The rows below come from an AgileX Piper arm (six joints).
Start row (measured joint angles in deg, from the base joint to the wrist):
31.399 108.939 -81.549 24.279 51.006 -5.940
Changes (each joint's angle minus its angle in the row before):
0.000 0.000 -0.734 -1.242 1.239 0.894
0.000 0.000 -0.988 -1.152 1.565 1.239
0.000 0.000 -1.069 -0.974 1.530 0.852
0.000 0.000 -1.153 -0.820 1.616 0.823
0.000 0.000 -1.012 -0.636 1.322 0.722
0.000 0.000 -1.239 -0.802 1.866 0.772
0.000 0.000 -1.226 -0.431 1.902 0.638
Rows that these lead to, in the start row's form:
31.399 108.939 -82.283 23.037 52.245 -5.046
31.399 108.939 -83.271 21.885 53.810 -3.807
31.399 108.939 -84.340 20.911 55.340 -2.955
31.399 108.939 -85.493 20.091 56.956 -2.132
31.399 108.939 -86.505 19.455 58.278 -1.410
31.399 108.939 -87.744 18.653 60.144 -0.638
31.399 108.939 -88.970 18.222 62.046 0.000

